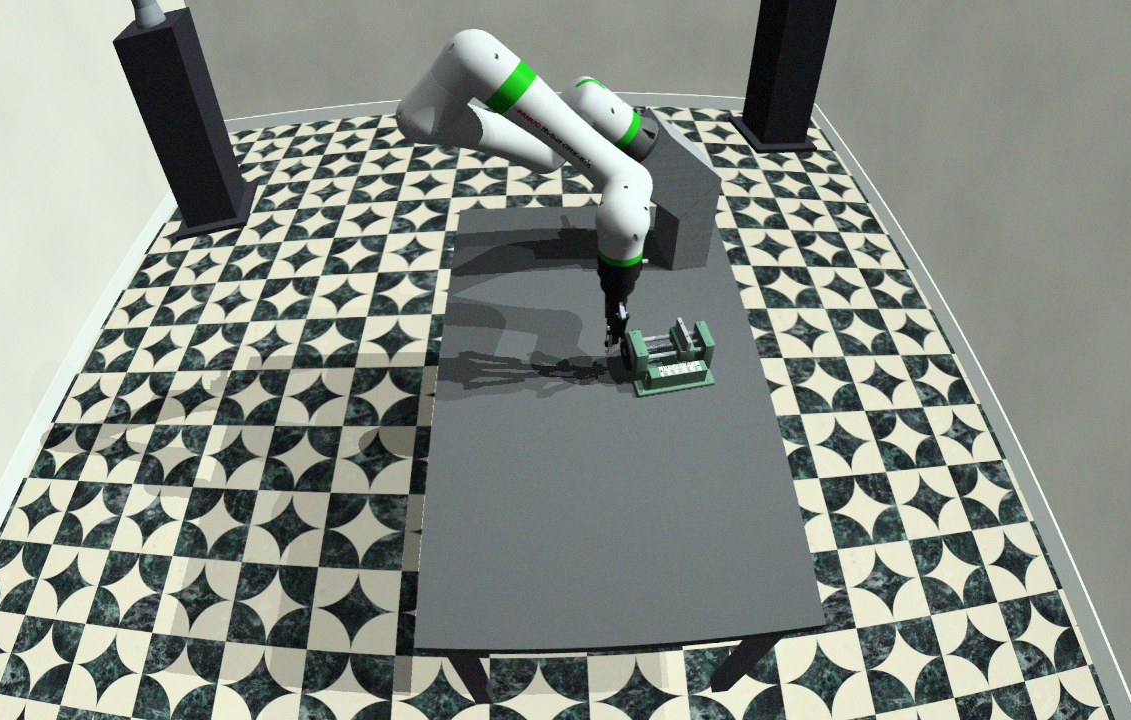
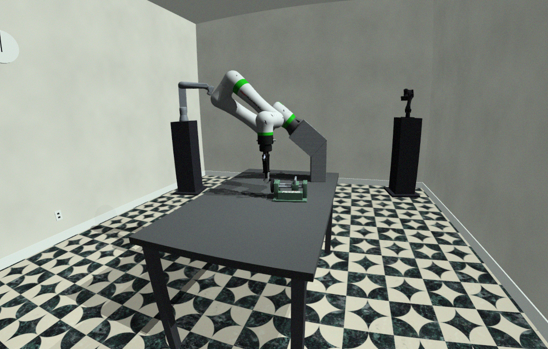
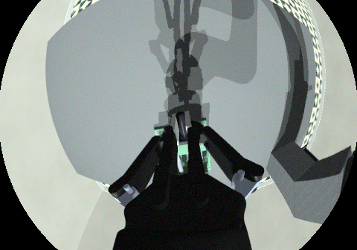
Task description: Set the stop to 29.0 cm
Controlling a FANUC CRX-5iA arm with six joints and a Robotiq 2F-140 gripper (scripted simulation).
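The black handwheel lies 20 mm to the left of my hand and 20 mm below it. Round my hand: green stop fixture: 180 mm to the left, 30 mm below, 20 mm ahead.
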